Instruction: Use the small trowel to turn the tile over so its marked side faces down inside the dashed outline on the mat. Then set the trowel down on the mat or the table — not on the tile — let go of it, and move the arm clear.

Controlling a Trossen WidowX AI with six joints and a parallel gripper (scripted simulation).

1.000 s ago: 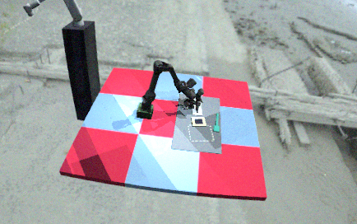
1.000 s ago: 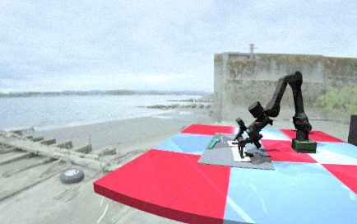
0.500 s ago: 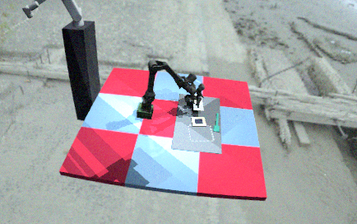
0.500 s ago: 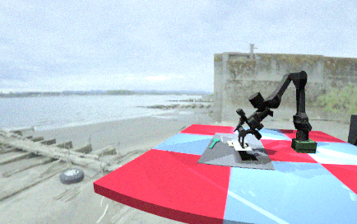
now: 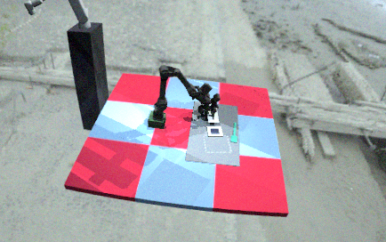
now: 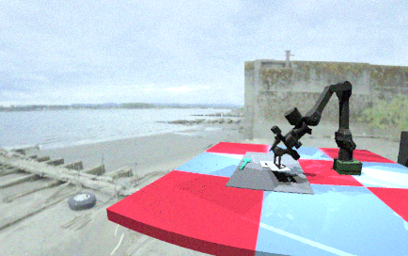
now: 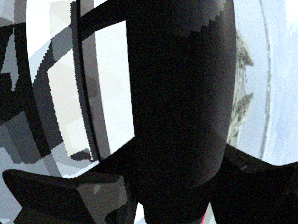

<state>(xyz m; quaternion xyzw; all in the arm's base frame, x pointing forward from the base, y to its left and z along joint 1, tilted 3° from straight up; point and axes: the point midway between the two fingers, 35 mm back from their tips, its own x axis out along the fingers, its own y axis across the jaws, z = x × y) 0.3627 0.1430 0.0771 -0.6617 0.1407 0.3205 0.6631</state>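
Right now the white tile is 10 mm ahead of my gripper tip, 140 mm to the right of it and 90 mm below it. The rest, counted from my gripper tip: grey mat 10 mm ahead, 120 mm to the right, 110 mm below; then small teal trowel 150 mm ahead, 130 mm to the right, 90 mm below.
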